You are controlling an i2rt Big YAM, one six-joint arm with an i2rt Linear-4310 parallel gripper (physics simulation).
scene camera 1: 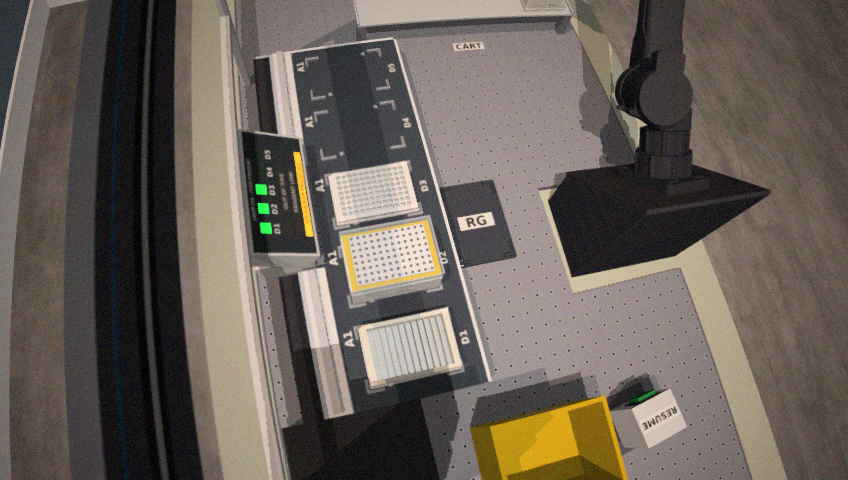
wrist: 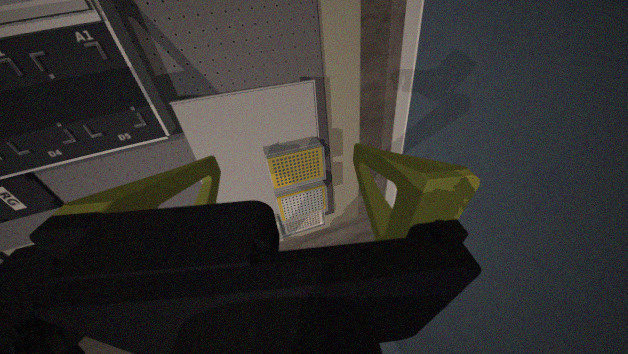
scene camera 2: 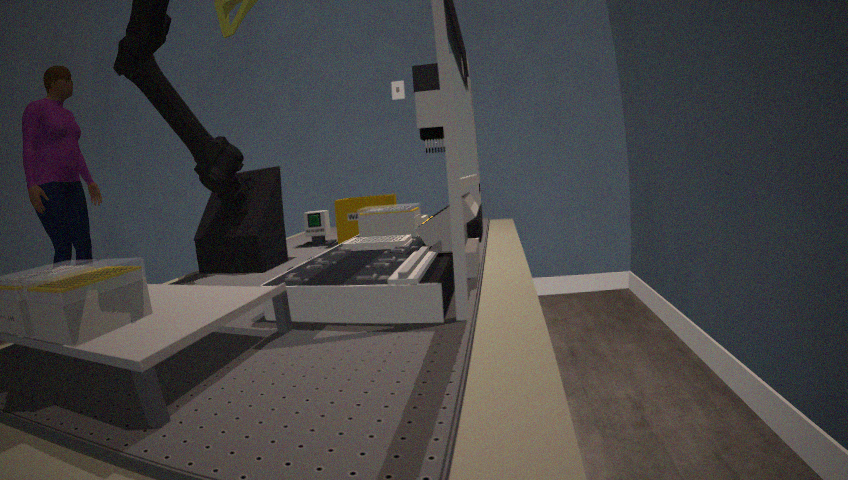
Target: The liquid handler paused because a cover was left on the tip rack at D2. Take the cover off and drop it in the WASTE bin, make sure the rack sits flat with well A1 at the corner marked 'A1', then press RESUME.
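Places are measured from the arm's base along level axes (x down, y right, z back), in centimetres.
Pixels of known places: gripper, fingertip midpoint: (wrist: 286, 157) (scene camera 2: 203, 17); arm's base, origin of the base link: (scene camera 1: 662, 182) (wrist: 22, 337) (scene camera 2: 238, 199).
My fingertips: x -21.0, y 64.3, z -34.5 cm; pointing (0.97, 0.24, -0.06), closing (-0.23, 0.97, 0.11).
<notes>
For each thing: its top centre in the pictures, then the offset to it from my fingertips. "spot": a spot on its surface instead.
- clear cover, middle of its top: (scene camera 1: 391, 252) (scene camera 2: 389, 206) dz -6.2, dx +26.3, dy -63.7 cm
- printed A1, surface spot: (scene camera 1: 333, 257) spot: dz -14.0, dx +33.3, dy -60.1 cm
- yellow WASTE bin, middle of its top: (scene camera 1: 561, 456) (scene camera 2: 365, 197) dz +7.2, dx +25.1, dy -95.4 cm
- white RESUME box, middle of its top: (scene camera 1: 659, 417) (scene camera 2: 316, 211) dz +24.0, dx +28.2, dy -95.9 cm
- green button, middle of its top: (scene camera 1: 648, 399) (scene camera 2: 313, 215) dz +23.7, dx +29.1, dy -92.9 cm
- grooved plate, middle of its top: (scene camera 1: 410, 346) dz -6.7, dx +30.2, dy -76.1 cm
- well plate, middle of its top: (scene camera 1: 373, 190) (scene camera 2: 377, 239) dz -5.8, dx +31.9, dy -51.3 cm
- white shelf, surface spot: (scene camera 2: 196, 303) spot: dz +9.0, dx +32.6, dy -7.1 cm
- status screen, surface spot: (scene camera 1: 276, 237) spot: dz -21.0, dx +26.0, dy -58.1 cm
- dark RG pad, surface spot: (scene camera 1: 487, 193) spot: dz +13.8, dx +37.8, dy -53.2 cm
The tip rack (scene camera 1: 392, 255) (scene camera 2: 380, 222) stands at D2, with a yellow rim under a clear cover (scene camera 2: 397, 207). It looks level in scene camera 2. The printed "A1" (scene camera 1: 333, 257) is at its left corner; I cannot tell which rack corner is well A1. The yellow WASTE bin (scene camera 1: 535, 443) (scene camera 2: 346, 208) stands near the deck's D1 end. Beside it is the white RESUME box (scene camera 1: 660, 418) (scene camera 2: 321, 228) with a green button (scene camera 1: 642, 396) (scene camera 2: 314, 220). My gripper (wrist: 286, 157) is open and empty, high above the white cart shelf and away from D2; one finger shows in scene camera 2.
A grooved plate (scene camera 1: 410, 347) is at D1 and a well plate (scene camera 1: 374, 191) at D3. Yellow-topped racks (wrist: 296, 167) (scene camera 2: 89, 277) stand on the white shelf (wrist: 240, 120) (scene camera 2: 196, 303). The upright gantry (scene camera 2: 453, 237) and status screen (scene camera 1: 276, 237) stand along the deck. A dark RG pad (scene camera 1: 487, 193) lies beside it.
</notes>
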